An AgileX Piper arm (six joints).
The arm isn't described. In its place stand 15 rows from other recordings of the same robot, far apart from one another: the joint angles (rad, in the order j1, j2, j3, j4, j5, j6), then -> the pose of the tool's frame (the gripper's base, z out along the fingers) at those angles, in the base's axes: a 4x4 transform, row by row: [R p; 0 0 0 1], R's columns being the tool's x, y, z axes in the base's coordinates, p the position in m.
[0.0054 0.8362 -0.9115 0.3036 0.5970 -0.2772] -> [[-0.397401, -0.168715, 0.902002, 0.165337], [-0.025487, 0.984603, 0.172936, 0.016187], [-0.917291, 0.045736, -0.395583, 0.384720], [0, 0, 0, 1]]
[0.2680 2.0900 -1.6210 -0.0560 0.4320 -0.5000] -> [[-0.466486, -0.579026, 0.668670, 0.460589], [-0.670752, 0.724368, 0.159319, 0.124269], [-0.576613, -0.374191, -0.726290, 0.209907], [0, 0, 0, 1]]
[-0.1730 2.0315 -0.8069 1.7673 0.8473 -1.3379] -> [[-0.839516, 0.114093, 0.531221, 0.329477], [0.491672, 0.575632, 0.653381, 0.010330], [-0.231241, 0.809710, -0.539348, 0.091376], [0, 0, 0, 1]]
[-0.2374 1.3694 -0.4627 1.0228 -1.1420 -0.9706] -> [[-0.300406, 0.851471, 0.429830, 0.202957], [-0.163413, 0.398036, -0.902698, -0.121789], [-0.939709, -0.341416, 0.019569, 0.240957], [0, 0, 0, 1]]
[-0.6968 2.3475 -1.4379 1.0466 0.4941 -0.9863] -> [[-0.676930, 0.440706, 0.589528, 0.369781], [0.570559, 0.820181, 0.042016, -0.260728], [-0.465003, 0.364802, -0.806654, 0.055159], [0, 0, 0, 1]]
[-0.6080 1.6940 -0.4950 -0.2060 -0.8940 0.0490] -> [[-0.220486, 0.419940, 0.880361, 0.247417], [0.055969, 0.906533, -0.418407, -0.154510], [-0.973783, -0.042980, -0.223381, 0.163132], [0, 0, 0, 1]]
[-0.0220 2.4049 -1.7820 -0.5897 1.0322 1.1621] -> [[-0.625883, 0.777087, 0.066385, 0.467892], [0.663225, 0.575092, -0.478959, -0.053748], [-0.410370, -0.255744, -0.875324, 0.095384], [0, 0, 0, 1]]
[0.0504 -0.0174 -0.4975 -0.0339 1.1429 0.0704] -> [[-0.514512, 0.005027, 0.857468, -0.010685], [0.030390, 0.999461, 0.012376, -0.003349], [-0.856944, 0.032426, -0.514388, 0.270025], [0, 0, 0, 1]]
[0.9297 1.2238 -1.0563 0.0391 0.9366 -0.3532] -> [[-0.218289, -0.931991, 0.289385, 0.141154], [-0.834095, 0.332116, 0.440437, 0.193942], [-0.506592, -0.145232, -0.849866, 0.326166], [0, 0, 0, 1]]
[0.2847 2.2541 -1.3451 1.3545 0.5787 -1.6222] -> [[-0.588752, -0.744601, 0.314548, 0.407802], [-0.439393, 0.621440, 0.648650, 0.169993], [-0.678458, 0.243684, -0.693046, 0.085879], [0, 0, 0, 1]]
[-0.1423 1.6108 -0.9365 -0.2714 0.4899 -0.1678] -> [[-0.873278, -0.158447, 0.460739, 0.310010], [-0.273038, 0.942354, -0.193439, -0.056011], [-0.403530, -0.294726, -0.866199, 0.204208], [0, 0, 0, 1]]
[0.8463 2.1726 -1.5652 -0.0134 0.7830 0.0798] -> [[-0.690065, -0.700400, 0.182344, 0.295095], [-0.673704, 0.713687, 0.191764, 0.332123], [-0.264448, 0.009484, -0.964353, 0.140611], [0, 0, 0, 1]]
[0.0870 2.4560 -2.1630 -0.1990 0.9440 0.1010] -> [[-0.904873, -0.034358, 0.424294, 0.529738], [-0.095512, 0.987711, -0.123711, 0.031578], [-0.414829, -0.152468, -0.897034, 0.160557], [0, 0, 0, 1]]
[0.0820 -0.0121 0.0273 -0.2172 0.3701 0.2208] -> [[-0.285217, -0.002119, 0.958461, 0.053005], [-0.005543, 0.999984, 0.000561, -0.002761], [-0.958447, -0.005153, -0.285225, 0.172208], [0, 0, 0, 1]]
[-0.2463 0.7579 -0.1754 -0.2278 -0.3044 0.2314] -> [[-0.188583, 0.181508, 0.965138, 0.138750], [0.061543, 0.983024, -0.172846, -0.028531], [-0.980127, 0.026801, -0.196552, 0.227445], [0, 0, 0, 1]]
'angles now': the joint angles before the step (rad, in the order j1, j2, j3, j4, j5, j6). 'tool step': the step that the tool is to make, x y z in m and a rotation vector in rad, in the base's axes. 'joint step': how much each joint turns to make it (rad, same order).
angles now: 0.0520, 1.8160, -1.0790, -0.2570, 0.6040, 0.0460
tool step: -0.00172, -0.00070, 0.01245, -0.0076, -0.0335, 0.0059
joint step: 0.0000, -0.0350, -0.0010, -0.0109, 0.0031, -0.0001
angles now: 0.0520, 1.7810, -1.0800, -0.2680, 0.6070, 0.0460
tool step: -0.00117, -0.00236, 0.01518, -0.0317, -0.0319, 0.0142
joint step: 0.0000, -0.0360, -0.0110, -0.0380, 0.0180, 0.0030
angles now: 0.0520, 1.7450, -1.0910, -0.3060, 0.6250, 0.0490
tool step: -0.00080, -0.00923, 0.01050, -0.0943, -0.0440, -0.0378
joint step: 0.0000, -0.0230, 0.0000, -0.1749, 0.0170, 0.1399
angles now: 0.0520, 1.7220, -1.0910, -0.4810, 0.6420, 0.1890
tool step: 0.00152, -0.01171, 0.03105, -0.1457, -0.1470, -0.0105
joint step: 0.0000, -0.0590, -0.0110, -0.2751, -0.0080, 0.1821
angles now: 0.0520, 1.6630, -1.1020, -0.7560, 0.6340, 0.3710
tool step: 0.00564, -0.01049, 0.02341, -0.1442, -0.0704, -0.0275
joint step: 0.0000, -0.0100, -0.0470, -0.2010, 0.0630, 0.1010
